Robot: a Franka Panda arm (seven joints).
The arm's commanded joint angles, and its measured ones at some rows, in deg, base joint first. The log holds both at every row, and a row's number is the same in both.
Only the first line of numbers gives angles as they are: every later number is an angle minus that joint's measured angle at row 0.
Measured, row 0: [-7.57 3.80 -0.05 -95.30 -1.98 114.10 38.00]
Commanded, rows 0 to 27: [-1.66 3.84 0.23 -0.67 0.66 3.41 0.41]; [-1.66 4.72 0.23 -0.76 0.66 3.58 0.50]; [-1.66 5.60 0.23 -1.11 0.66 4.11 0.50]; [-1.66 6.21 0.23 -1.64 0.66 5.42 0.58]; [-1.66 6.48 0.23 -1.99 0.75 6.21 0.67]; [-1.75 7.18 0.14 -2.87 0.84 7.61 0.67]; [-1.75 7.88 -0.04 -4.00 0.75 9.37 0.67]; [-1.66 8.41 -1.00 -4.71 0.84 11.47 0.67]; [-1.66 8.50 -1.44 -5.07 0.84 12.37 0.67]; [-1.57 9.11 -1.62 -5.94 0.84 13.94 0.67]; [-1.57 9.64 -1.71 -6.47 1.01 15.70 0.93]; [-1.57 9.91 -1.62 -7.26 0.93 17.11 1.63]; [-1.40 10.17 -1.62 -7.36 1.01 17.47 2.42]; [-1.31 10.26 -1.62 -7.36 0.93 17.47 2.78]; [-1.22 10.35 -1.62 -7.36 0.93 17.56 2.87]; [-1.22 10.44 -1.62 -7.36 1.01 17.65 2.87]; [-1.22 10.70 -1.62 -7.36 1.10 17.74 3.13]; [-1.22 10.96 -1.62 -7.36 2.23 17.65 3.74]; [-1.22 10.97 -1.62 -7.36 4.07 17.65 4.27]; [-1.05 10.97 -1.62 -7.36 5.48 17.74 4.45]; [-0.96 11.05 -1.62 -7.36 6.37 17.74 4.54]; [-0.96 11.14 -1.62 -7.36 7.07 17.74 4.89]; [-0.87 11.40 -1.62 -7.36 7.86 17.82 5.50]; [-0.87 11.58 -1.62 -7.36 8.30 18.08 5.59]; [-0.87 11.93 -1.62 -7.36 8.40 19.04 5.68]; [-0.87 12.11 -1.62 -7.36 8.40 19.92 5.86]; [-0.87 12.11 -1.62 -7.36 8.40 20.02 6.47]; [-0.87 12.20 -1.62 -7.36 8.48 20.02 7.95]
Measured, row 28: [-1.18 11.80 -1.66 -6.82 7.54 18.18 4.96]
